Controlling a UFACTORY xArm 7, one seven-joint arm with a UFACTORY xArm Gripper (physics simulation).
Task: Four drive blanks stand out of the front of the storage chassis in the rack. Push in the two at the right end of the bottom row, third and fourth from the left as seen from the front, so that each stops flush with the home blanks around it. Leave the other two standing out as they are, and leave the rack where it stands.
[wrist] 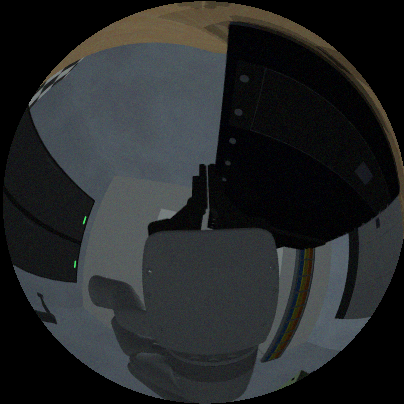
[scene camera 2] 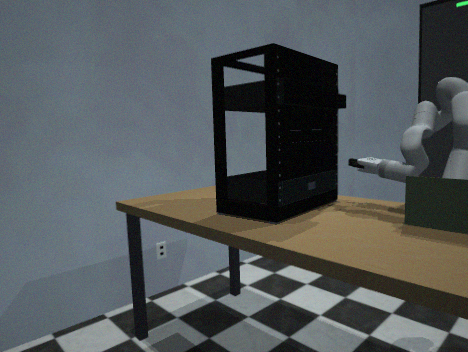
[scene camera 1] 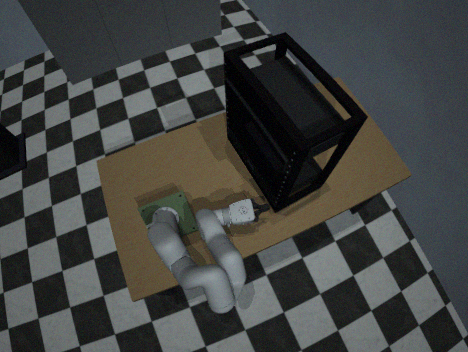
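Pixels of known places: gripper, fingertip midpoint: [wrist: 206, 172] [scene camera 2: 349, 161] [scene camera 1: 269, 206]; arm's base, origin of the base link: [scene camera 2: 452, 198] [scene camera 1: 165, 218].
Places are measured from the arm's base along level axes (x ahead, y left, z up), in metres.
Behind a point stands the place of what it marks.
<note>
The black rack [scene camera 1: 326, 77] @[x 0.756, y 0.055, z 0.524 m] [scene camera 2: 271, 125] @[x 0.481, y 0.332, z 0.253 m] [wrist: 240, 45] @[x 0.497, y -0.160, z -0.051 m] stands upright on the table. Its front is very dark; the storage chassis and the four drive blanks cannot be made out one by one, nor how far each stands out. Faint light lines [scene camera 2: 306, 130] @[x 0.477, y 0.120, z 0.234 m] cross the front at mid height. My gripper [scene camera 1: 266, 206] @[x 0.441, y -0.174, z 0.092 m] [scene camera 2: 350, 162] @[x 0.441, y -0.174, z 0.092 m] [wrist: 206, 172] @[x 0.441, y -0.174, z 0.092 m] is shut and empty, pointing towards the rack. In scene camera 2 it shows right of the rack, above the table top, with a gap between. In the wrist view the fingertips overlap the rack's edge; contact cannot be told.
A dark block [scene camera 2: 342, 101] @[x 0.441, y -0.103, z 0.354 m] juts past the rack's upper right edge. A dark grey panel [scene camera 2: 295, 191] @[x 0.472, y 0.206, z 0.008 m] [wrist: 305, 110] @[x 0.490, y -0.082, z 0.001 m] with a pale label crosses the rack's lower front. The wooden table [scene camera 1: 165, 165] @[x 0.089, y 0.320, z -0.092 m] [scene camera 2: 320, 240] @[x 0.257, y 0.393, z -0.092 m] also carries the arm's green base [scene camera 1: 186, 205] @[x 0.115, y 0.013, z 0.018 m] [scene camera 2: 435, 205] @[x 0.034, y 0.070, z -0.015 m]. A dark cabinet [wrist: 40, 185] shows at left.
</note>
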